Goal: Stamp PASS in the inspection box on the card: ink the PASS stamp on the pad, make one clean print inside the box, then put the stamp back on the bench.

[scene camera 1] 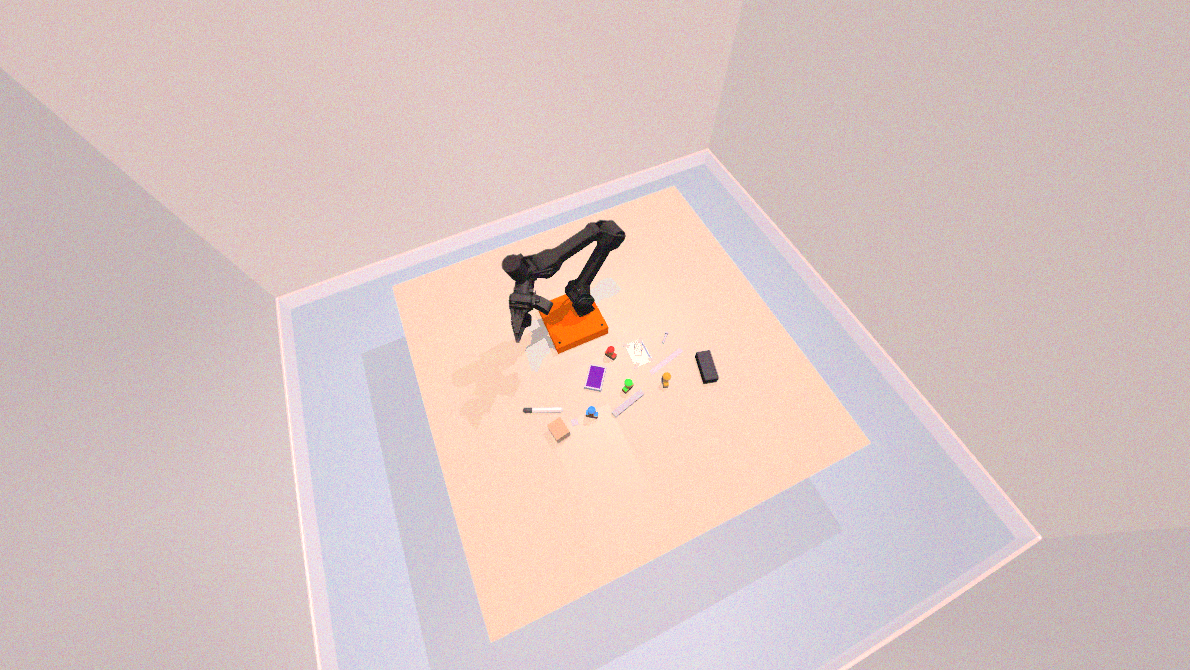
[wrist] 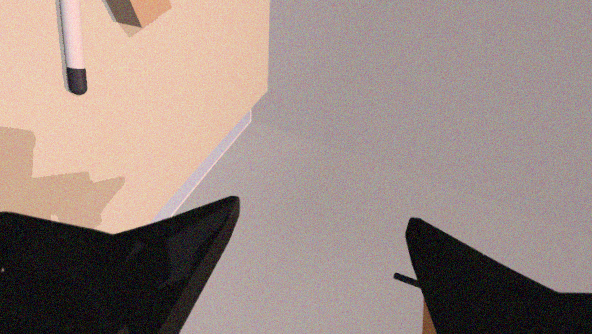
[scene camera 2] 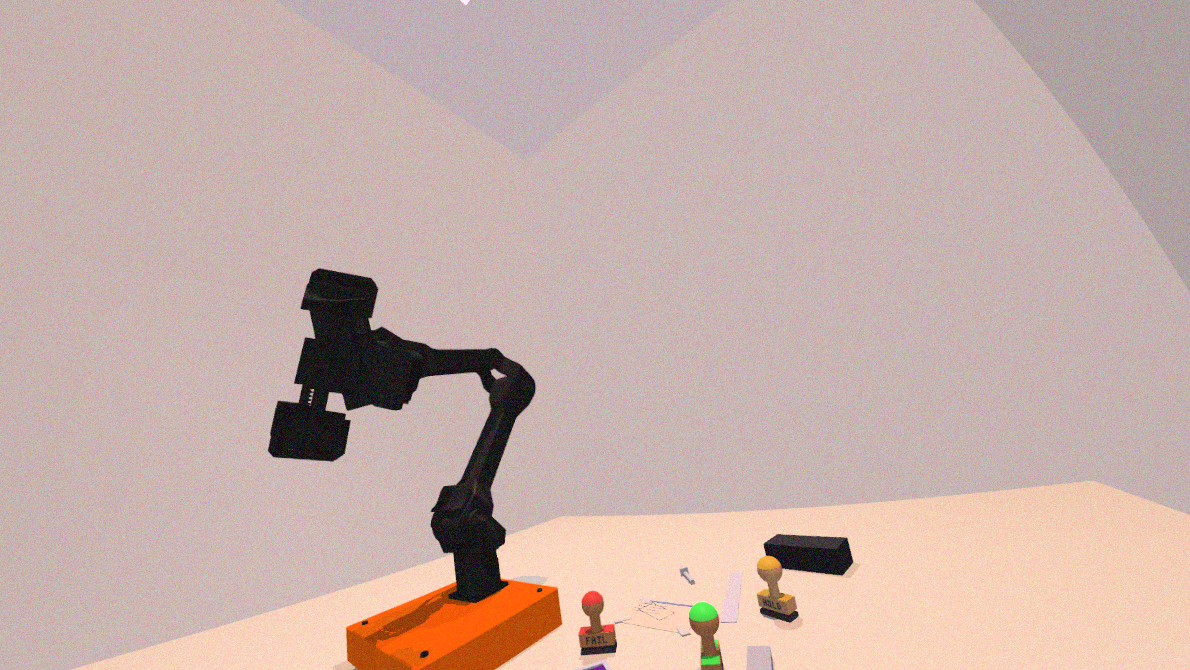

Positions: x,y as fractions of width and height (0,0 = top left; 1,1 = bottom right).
Scene:
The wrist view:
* my gripper: 0.54,0.65
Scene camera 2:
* my gripper: 0.25,0.52
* black box: 0.70,0.83

